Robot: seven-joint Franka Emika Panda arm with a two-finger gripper.
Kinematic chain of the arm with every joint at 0, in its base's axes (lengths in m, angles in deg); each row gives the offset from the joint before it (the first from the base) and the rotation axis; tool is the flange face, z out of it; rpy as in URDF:
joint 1: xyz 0 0 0.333 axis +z
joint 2: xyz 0 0 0 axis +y
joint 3: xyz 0 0 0.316 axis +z
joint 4: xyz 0.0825 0 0 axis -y
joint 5: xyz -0.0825 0 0.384 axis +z
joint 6: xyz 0 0 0 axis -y
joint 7: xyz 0.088 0 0 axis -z
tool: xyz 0 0 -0.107 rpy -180 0 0
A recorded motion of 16 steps. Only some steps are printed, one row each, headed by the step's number.
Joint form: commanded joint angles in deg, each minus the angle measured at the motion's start. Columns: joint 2, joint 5, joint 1, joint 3, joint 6, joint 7, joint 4.
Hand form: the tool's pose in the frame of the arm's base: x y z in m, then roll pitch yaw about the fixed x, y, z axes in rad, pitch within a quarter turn. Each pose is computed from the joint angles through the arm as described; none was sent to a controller.
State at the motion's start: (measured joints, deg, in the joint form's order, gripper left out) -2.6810 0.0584 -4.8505 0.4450 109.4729 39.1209 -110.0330
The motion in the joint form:
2: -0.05 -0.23 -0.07 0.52 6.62 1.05 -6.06
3: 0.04 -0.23 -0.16 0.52 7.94 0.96 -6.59
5: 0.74 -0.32 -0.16 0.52 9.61 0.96 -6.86
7: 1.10 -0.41 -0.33 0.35 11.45 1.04 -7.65
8: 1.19 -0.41 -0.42 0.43 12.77 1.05 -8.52
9: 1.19 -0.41 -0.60 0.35 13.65 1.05 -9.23
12: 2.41 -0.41 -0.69 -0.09 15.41 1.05 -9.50
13: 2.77 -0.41 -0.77 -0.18 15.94 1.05 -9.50
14: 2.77 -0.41 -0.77 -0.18 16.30 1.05 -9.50
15: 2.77 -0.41 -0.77 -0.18 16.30 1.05 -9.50
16: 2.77 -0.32 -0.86 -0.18 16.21 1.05 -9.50
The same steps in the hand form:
2: 0.5443 -0.0377 0.4733 -3.1136 -0.0387 -0.7694
3: 0.5451 -0.0386 0.4702 -3.1057 -0.0481 -0.7697
5: 0.5488 -0.0390 0.4640 -3.0987 -0.0582 -0.7693
7: 0.5499 -0.0424 0.4571 -3.0918 -0.0681 -0.7762
8: 0.5494 -0.0425 0.4512 -3.0877 -0.0728 -0.7767
9: 0.5482 -0.0449 0.4468 -3.0857 -0.0751 -0.7813
12: 0.5521 -0.0503 0.4358 -3.0823 -0.0784 -0.7907
13: 0.5535 -0.0521 0.4332 -3.0803 -0.0806 -0.7938
14: 0.5541 -0.0522 0.4338 -3.0763 -0.0854 -0.7941
15: 0.5541 -0.0522 0.4338 -3.0763 -0.0854 -0.7941
16: 0.5539 -0.0530 0.4337 -3.0762 -0.0833 -0.7964

